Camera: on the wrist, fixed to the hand. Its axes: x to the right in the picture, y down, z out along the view.
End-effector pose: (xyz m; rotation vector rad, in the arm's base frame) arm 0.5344 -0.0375 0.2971 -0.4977 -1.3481 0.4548
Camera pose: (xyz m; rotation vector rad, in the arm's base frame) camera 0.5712 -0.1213 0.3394 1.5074 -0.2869 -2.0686
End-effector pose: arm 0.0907 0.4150 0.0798 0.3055 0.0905 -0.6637
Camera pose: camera 0.0266 0.3615 0.0233 0.0442 -0.7670 2.3239
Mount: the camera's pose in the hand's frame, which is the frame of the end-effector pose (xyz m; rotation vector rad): -0.0085 -0.0936 -0.0364 0.0658 -0.4697 3.0709
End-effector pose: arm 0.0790 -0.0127 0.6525 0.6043 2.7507 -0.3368
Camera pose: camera 0.0364 -0.0880 0.7042 2.5373 -0.5884 0.2604
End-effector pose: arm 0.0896 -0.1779 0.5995 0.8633 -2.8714 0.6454
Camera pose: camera 0.1457 -0.2290 0.6658 2.2928 0.7629 -0.0458
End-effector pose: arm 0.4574 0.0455 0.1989 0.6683 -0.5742 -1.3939
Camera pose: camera 0.4180 0.0522 0.1064 -0.7642 -0.9681 1.4508
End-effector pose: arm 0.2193 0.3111 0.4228 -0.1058 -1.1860 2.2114
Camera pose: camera 0.2839 0.3707 0.4721 0.6466 -0.0058 -0.6981
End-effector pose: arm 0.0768 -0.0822 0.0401 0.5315 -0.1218 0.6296
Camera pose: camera 0.1233 -0.1318 -0.0343 -0.0306 1.0290 -2.3115
